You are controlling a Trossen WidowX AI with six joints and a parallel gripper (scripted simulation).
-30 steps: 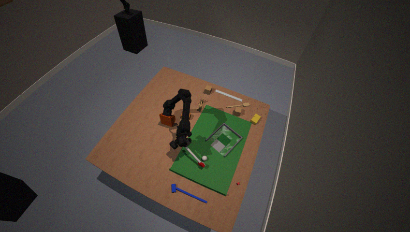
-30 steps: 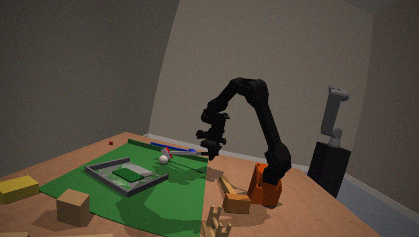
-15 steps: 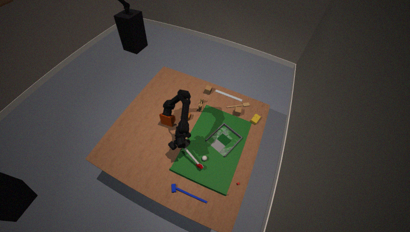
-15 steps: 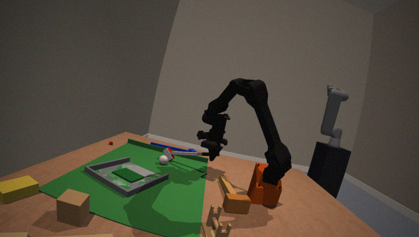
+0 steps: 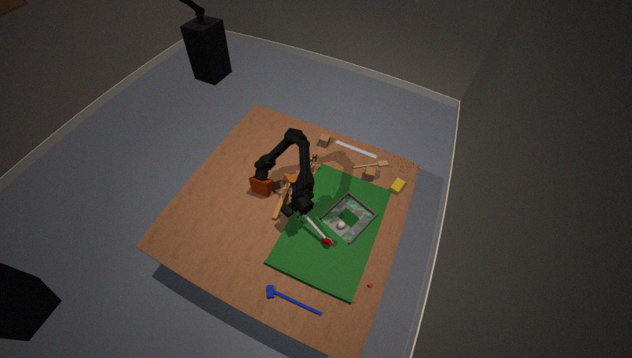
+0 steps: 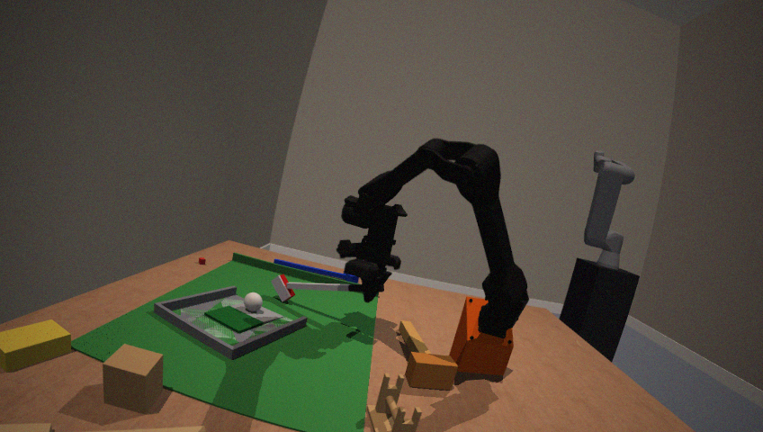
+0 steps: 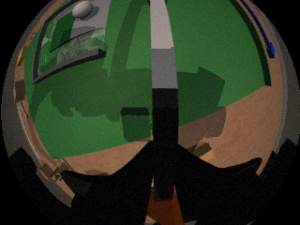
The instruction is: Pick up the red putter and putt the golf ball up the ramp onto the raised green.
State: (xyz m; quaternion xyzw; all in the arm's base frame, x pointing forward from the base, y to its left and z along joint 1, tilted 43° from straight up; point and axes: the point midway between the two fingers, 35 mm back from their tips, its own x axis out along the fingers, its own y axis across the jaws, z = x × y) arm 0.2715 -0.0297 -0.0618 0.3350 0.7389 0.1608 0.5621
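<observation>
The red putter lies 110 mm ahead of my gripper tip, 30 mm to the right of it and 10 mm below it. Also, from my gripper tip: grey walled frame 260 mm ahead, 150 mm to the left, 70 mm below; white golf ball 250 mm ahead, 50 mm to the left, 50 mm below; blue putter 190 mm ahead, 420 mm to the right, 60 mm below.
</observation>
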